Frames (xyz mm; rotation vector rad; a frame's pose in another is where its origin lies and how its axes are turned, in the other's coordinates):
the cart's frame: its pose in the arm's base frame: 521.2 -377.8 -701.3 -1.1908 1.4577 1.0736
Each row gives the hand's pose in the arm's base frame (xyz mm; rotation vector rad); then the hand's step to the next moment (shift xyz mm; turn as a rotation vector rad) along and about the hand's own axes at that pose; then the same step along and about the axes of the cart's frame.
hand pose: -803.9 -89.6 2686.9 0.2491 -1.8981 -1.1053
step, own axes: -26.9 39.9 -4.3 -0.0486 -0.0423 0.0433
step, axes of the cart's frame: -23.9 -22.1 35.6 0.0659 0.0154 0.0380
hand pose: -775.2 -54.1 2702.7 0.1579 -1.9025 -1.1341
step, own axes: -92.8 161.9 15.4 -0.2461 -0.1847 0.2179
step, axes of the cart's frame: -94.4 -67.0 147.2 0.3081 0.0717 0.2052
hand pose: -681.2 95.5 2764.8 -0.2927 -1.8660 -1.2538
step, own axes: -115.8 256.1 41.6 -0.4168 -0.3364 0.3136
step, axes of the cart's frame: -121.3 -168.8 193.7 0.5376 0.0984 0.2941
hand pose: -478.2 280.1 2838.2 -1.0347 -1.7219 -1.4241
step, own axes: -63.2 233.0 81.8 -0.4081 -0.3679 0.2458
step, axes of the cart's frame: -71.8 -216.5 113.9 0.5463 0.1199 0.2225
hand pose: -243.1 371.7 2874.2 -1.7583 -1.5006 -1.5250
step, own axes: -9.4 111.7 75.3 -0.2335 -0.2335 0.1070
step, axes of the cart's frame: -18.9 -129.8 32.2 0.3153 0.1017 0.1036
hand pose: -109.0 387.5 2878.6 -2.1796 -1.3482 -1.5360
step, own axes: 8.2 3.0 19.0 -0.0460 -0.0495 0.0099
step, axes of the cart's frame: -2.7 -13.5 15.8 0.0599 0.0297 0.0141
